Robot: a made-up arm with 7 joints.
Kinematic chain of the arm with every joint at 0, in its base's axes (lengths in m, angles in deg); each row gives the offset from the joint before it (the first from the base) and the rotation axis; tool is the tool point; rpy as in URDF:
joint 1: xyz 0 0 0.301 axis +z
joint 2: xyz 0 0 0 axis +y
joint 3: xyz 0 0 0.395 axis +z
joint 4: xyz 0.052 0 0 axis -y
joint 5: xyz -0.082 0 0.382 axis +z
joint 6: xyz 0 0 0 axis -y
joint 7: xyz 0.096 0 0 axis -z
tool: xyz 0 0 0 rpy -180 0 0
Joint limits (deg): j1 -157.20..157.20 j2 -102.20..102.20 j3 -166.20..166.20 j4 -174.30..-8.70 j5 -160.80..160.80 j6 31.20..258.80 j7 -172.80..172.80
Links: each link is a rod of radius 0.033 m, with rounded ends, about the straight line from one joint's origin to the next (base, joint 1, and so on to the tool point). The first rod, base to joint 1, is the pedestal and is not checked.
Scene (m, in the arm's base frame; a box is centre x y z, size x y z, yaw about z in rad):
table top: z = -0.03
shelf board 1: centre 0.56 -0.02 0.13 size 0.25 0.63 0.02 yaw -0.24
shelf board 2: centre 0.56 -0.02 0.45 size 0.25 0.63 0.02 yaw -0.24
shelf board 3: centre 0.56 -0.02 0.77 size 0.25 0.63 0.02 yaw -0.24
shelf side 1: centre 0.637 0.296 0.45 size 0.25 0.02 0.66 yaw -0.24
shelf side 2: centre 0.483 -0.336 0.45 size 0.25 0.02 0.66 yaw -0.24
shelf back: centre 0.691 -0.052 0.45 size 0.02 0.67 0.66 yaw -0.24
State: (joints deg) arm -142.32 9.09 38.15 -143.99 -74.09 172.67 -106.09
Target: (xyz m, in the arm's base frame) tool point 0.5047 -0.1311 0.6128
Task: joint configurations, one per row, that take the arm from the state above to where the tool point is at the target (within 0.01 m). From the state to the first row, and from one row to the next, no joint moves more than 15 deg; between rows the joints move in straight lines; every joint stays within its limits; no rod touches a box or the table.
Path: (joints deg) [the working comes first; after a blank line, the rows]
Joints at the target: -125.82 -27.23 83.03 -110.02 -67.48 161.67 -106.09
Straight joint move there: touches shelf side 2.

1: -134.41 -3.86 37.21 -143.32 -74.27 173.87 -106.09
2: -126.49 -16.82 36.27 -142.66 -74.45 175.07 -106.09
3: -118.58 -29.77 35.33 -141.99 -74.63 176.27 -106.09
4: -110.66 -42.72 34.39 -141.32 -74.81 177.47 -106.09
5: -102.75 -55.68 33.45 -140.66 -74.99 178.67 -106.09
6: -108.52 -48.57 45.84 -133.00 -73.11 174.42 -106.09
7: -114.28 -41.46 58.24 -125.34 -71.23 170.17 -106.09
8: -120.05 -34.34 70.64 -117.68 -69.36 165.92 -106.09
9: -125.82 -27.23 83.03 -110.02 -67.48 161.67 -106.09

